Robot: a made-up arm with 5 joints. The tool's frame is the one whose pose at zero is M.
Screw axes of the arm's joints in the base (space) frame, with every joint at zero. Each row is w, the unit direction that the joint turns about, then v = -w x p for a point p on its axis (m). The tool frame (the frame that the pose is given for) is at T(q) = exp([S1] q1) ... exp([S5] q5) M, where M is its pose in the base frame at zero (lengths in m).
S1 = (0, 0, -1, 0, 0, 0)
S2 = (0, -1, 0, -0.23, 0, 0.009)
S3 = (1, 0, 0, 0, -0.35, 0.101)
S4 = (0, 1, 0, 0.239, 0, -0.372)
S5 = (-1, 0, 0, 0, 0.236, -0.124)
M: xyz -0.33 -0.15 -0.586 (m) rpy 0 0 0 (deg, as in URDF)
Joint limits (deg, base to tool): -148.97..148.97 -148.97..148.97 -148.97..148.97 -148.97..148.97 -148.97..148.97
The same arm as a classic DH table. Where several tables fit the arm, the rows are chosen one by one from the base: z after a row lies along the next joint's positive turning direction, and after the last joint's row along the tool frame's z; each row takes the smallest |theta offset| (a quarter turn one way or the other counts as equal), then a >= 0, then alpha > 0; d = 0 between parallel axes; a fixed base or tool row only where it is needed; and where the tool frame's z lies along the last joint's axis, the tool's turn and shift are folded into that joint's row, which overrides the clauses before.
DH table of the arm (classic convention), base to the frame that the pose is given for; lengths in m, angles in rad. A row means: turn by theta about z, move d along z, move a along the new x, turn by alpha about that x. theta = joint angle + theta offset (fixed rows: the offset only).
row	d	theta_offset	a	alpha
base (fixed)	0	0	0	3.1416
joint 1	0.23	0	-0.009	-1.5708
joint 2	0.101	-1.5708	0.12	-1.5708
joint 3	-0.363	0	-0.111	-1.5708
joint 4	-0.023	0	-0.003	-1.5708
joint 5	-0.042	1.5708	0.026	-1.5708
tool (fixed)	-0.35	1.5708	0	0
Joint limits (rad, base to tool): -2.6..2.6 -2.6..2.6 -2.6..2.6 -2.6..2.6 -2.6..2.6

